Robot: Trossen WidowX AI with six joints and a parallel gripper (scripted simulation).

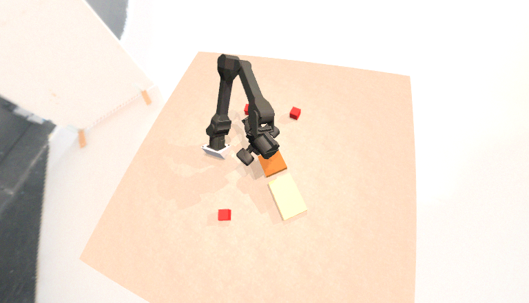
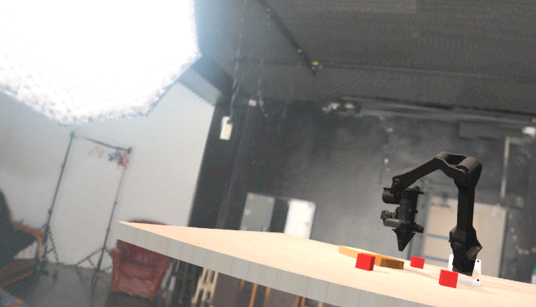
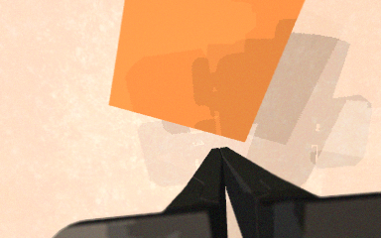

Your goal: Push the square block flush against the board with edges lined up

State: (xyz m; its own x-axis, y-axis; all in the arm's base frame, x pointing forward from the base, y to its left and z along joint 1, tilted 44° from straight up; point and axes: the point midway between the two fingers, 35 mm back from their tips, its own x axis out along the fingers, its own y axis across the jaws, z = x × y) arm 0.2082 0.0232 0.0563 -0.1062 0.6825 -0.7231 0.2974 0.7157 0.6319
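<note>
My gripper tip is now 5 cm short of the orange square block, 1 cm to the left of it and 5 cm above it. From my gripper tip the other things lie so: pale yellow board (17 cm ahead, 12 cm to the right, 5 cm below).
</note>
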